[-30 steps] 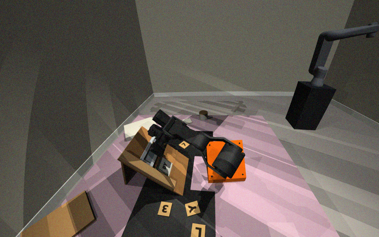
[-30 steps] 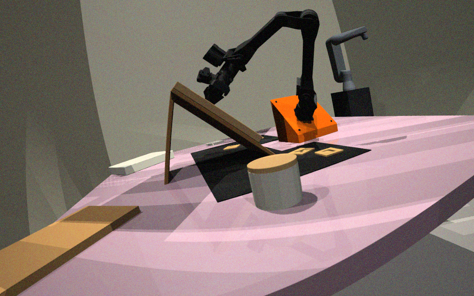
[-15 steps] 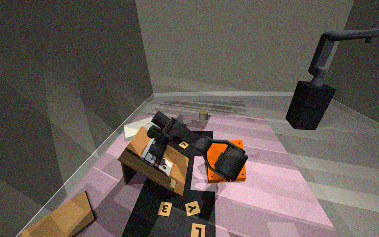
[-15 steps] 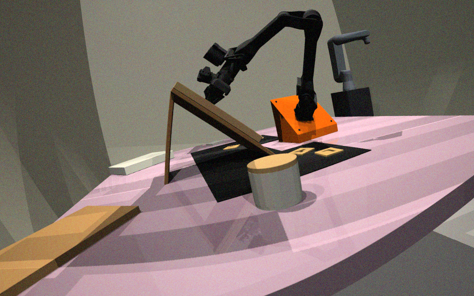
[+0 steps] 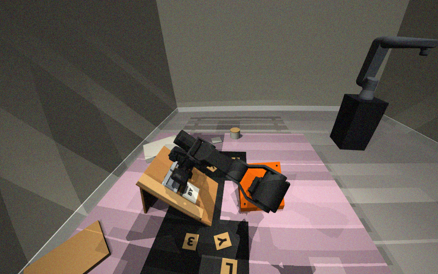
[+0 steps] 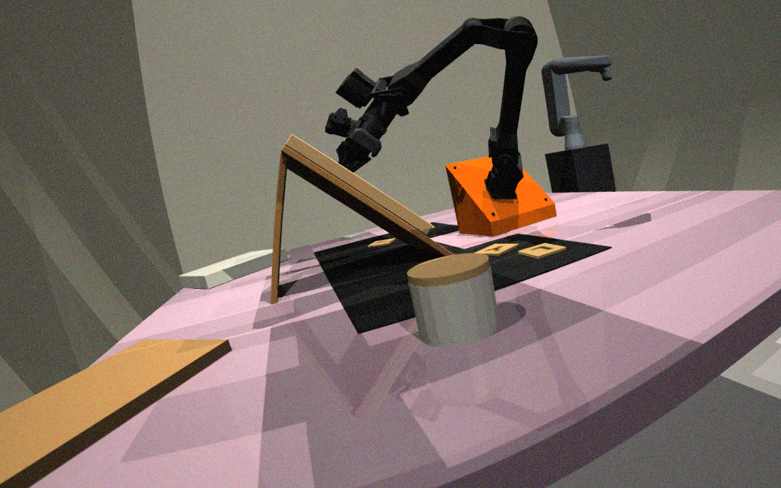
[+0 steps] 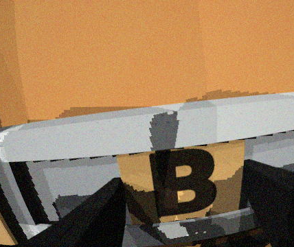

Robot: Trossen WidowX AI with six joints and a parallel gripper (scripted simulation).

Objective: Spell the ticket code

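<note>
Now: gripper tip 7 cm past the white ticket, 3 cm to the right of it and 7 cm above it. The rest, counted from my gripper tip: black mat: 17 cm behind, 3 cm to the right, 18 cm below; then b tile: right at my gripper tip; then 3 tile: 11 cm behind, 20 cm to the left, 17 cm below.
</note>
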